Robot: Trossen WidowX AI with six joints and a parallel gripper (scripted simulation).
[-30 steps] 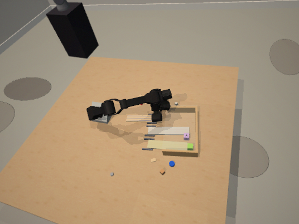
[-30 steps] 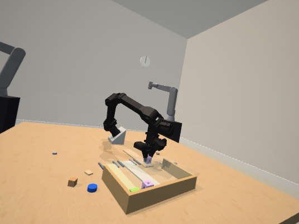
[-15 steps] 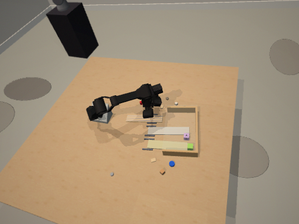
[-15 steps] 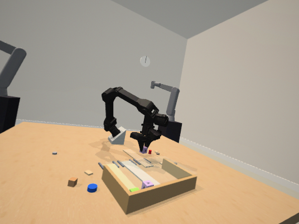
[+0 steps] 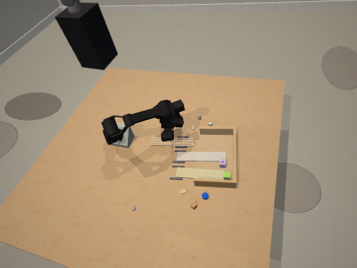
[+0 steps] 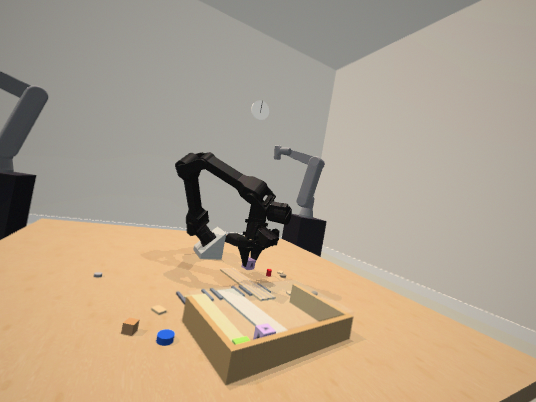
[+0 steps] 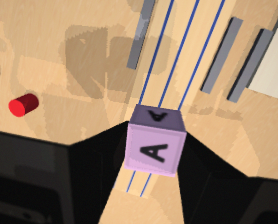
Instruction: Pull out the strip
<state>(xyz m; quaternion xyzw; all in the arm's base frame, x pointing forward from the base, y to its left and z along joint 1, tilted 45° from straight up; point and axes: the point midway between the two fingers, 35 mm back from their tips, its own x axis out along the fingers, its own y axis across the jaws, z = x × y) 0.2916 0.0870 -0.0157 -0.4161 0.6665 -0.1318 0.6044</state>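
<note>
Now: the blue-lined strip 50 mm below my gripper tip. The rest, counted from my gripper tip: red piece: 70 mm behind, 110 mm to the left, 40 mm below; blue disc: 270 mm ahead, 250 mm to the right, 50 mm below; white piece: 170 mm ahead, 170 mm to the left, 50 mm below.
</note>
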